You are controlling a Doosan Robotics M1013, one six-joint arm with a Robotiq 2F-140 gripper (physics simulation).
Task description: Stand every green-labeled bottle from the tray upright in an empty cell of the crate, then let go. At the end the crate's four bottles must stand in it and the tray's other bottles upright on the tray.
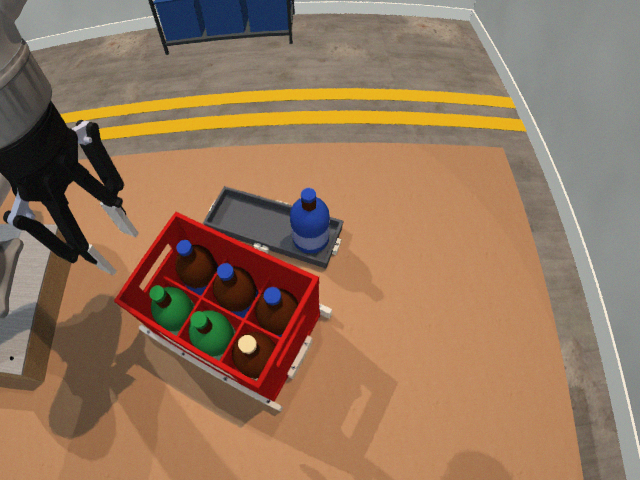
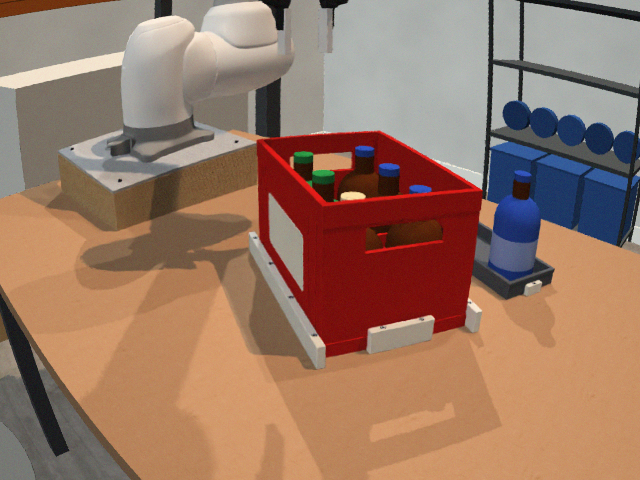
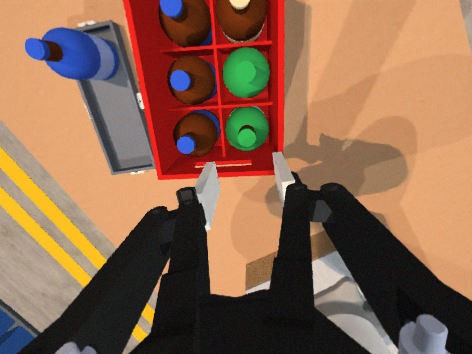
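Pixels of known places: gripper, between the fingertips: (image 1: 119, 250) (image 2: 304, 52) (image 3: 245, 171); arm's base, origin of its link: (image 2: 158, 142) (image 3: 332, 319).
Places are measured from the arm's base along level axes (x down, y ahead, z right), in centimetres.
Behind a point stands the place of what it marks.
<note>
Two green bottles, one nearer the arm base (image 1: 173, 311) (image 2: 303, 158) (image 3: 246, 125) and one beside it (image 1: 212, 334) @[z 14.7, x -3.1, y 56.1 cm] (image 2: 323, 178) @[z 14.3, x -6.5, y 55.7 cm] (image 3: 246, 72) @[z 13.4, x -6.8, y 54.8 cm], stand in adjacent cells of the red crate (image 1: 306, 330) @[z 12.9, x 4.2, y 70.8 cm] (image 2: 351, 289) @[z 21.6, x 1.4, y 65.4 cm] (image 3: 281, 95) @[z 15.5, x -8.1, y 49.9 cm]. A brown bottle with a cream cap (image 1: 253, 356) @[z 18.8, x -4.0, y 62.7 cm] (image 2: 352, 196) @[z 17.7, x -6.8, y 62.3 cm] (image 3: 241, 21) @[z 16.5, x -3.0, y 60.5 cm] stands in the same row. Three blue-capped brown bottles (image 1: 195, 267) @[z 2.6, x -2.8, y 52.9 cm] (image 1: 235, 290) @[z 7.4, x -3.0, y 60.0 cm] (image 1: 276, 312) @[z 11.8, x -3.3, y 66.5 cm] fill the other row. A blue bottle (image 1: 310, 224) @[z -4.6, x -1.6, y 73.2 cm] (image 2: 515, 227) @[z -4.2, x 0.2, y 74.1 cm] (image 3: 77, 55) @[z -5.7, x -2.1, y 71.4 cm] stands upright on the grey tray (image 1: 242, 219) @[z -13.9, x 8.9, y 59.1 cm] (image 3: 120, 130) @[z -14.4, x 8.9, y 61.3 cm]. My gripper (image 1: 126, 253) @[z 8.6, x -21.0, y 47.8 cm] (image 2: 305, 52) @[z 8.6, x -21.0, y 47.8 cm] (image 3: 245, 171) @[z 8.6, x -21.0, y 47.8 cm] is open and empty, above and beside the crate's base-side end.
White blocks (image 1: 224, 378) (image 2: 400, 333) line the crate's foot. The arm's base plinth (image 2: 180, 186) @[z 6.0, x 5.1, y 15.8 cm] stands on the table near the crate's handle end. A rack with blue bins (image 1: 225, 15) (image 2: 563, 178) stands beyond the table.
</note>
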